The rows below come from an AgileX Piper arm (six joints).
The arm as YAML. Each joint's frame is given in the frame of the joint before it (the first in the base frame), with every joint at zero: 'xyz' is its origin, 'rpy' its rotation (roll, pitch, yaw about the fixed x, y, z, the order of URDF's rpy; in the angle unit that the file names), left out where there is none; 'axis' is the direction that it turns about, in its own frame. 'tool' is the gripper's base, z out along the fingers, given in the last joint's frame.
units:
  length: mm
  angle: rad
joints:
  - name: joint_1
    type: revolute
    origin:
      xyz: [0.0, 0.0, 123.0]
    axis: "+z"
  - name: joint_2
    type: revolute
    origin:
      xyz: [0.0, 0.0, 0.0]
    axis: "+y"
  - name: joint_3
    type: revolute
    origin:
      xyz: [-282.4, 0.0, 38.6]
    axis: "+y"
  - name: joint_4
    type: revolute
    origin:
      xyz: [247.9, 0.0, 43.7]
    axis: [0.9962, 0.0, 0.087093]
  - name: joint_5
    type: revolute
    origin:
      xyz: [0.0, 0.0, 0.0]
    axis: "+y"
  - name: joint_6
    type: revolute
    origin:
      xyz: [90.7, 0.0, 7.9]
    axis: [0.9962, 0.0, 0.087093]
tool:
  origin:
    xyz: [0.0, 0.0, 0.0]
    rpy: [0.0, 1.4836, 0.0]
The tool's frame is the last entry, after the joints.
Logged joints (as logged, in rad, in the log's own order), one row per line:
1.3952 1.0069 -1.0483 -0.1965 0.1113 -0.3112
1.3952 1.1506 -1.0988 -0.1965 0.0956 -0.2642
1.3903 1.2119 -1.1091 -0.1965 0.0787 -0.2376
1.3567 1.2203 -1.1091 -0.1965 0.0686 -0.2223
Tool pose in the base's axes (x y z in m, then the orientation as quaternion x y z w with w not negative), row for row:
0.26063 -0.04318 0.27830 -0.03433 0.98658 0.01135 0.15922
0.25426 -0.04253 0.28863 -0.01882 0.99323 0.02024 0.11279
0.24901 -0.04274 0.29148 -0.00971 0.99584 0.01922 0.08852
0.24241 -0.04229 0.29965 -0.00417 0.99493 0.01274 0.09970
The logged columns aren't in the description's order. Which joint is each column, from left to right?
Columns, left to right: joint_2, joint_5, joint_3, joint_1, joint_4, joint_6.
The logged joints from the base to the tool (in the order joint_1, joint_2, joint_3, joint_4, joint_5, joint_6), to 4 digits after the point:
-0.1965 1.3952 -1.0483 0.1113 1.0069 -0.3112
-0.1965 1.3952 -1.0988 0.0956 1.1506 -0.2642
-0.1965 1.3903 -1.1091 0.0787 1.2119 -0.2376
-0.1965 1.3567 -1.1091 0.0686 1.2203 -0.2223

